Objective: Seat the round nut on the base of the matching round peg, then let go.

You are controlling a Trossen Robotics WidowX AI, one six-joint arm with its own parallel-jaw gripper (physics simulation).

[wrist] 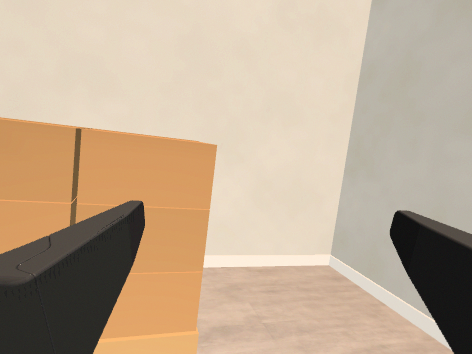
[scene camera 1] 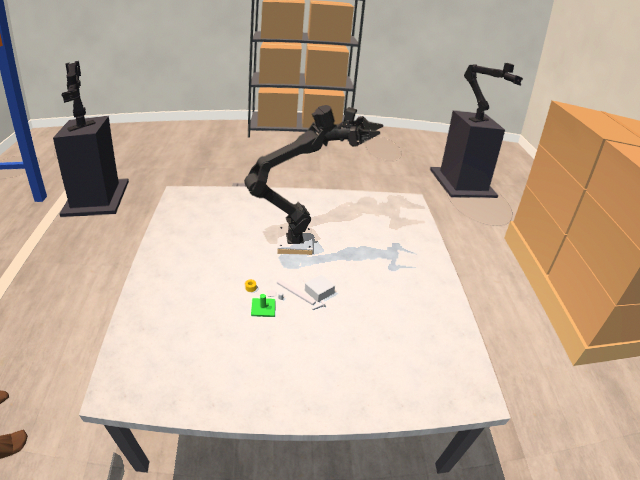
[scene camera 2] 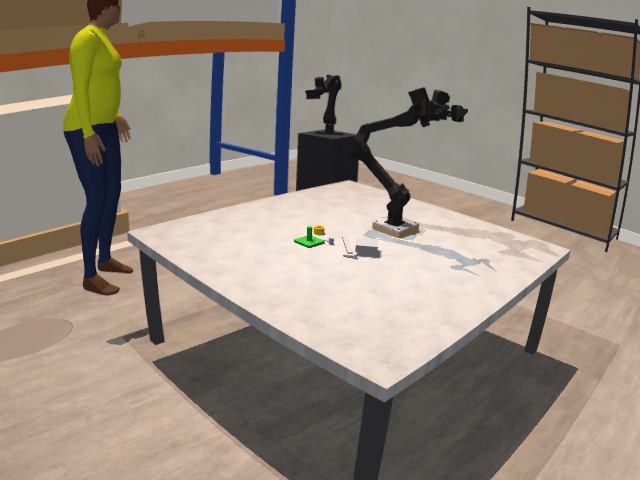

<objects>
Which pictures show my gripper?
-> The wrist view, scene camera 1 and scene camera 2: all of them.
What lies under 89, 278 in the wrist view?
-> My gripper.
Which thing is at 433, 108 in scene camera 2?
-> My gripper.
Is my gripper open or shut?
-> Open.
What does my gripper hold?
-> Nothing.
</objects>
